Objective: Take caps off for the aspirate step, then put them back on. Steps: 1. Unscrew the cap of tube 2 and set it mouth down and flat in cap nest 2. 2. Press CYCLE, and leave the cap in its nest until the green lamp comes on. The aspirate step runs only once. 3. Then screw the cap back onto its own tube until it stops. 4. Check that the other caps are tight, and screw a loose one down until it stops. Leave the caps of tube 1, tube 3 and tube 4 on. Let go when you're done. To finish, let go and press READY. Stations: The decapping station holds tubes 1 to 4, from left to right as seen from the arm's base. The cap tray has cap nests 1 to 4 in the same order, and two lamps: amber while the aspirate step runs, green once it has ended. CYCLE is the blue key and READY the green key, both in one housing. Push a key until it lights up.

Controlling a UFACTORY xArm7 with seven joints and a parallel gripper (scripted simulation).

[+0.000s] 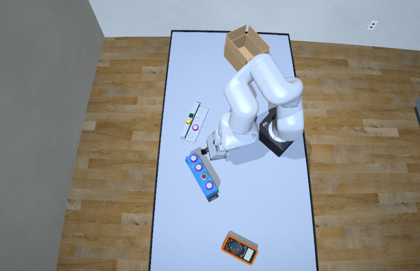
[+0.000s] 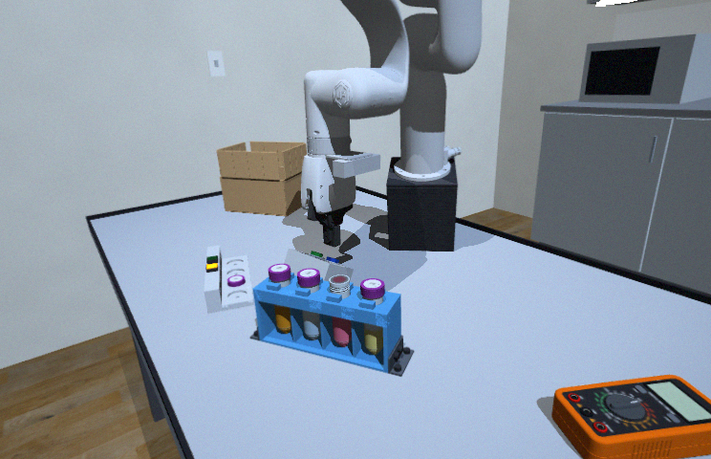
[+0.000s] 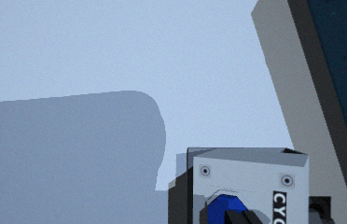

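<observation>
Right now my hand is 5 cm above the blue cycle key. The rest, counted from my hand: key housing: 6 cm below, 3 cm ahead, 2 cm to the right; green ready key: 5 cm below, 4 cm to the right, 2 cm ahead; cap 4: 13 cm ahead, 10 cm to the left.
</observation>
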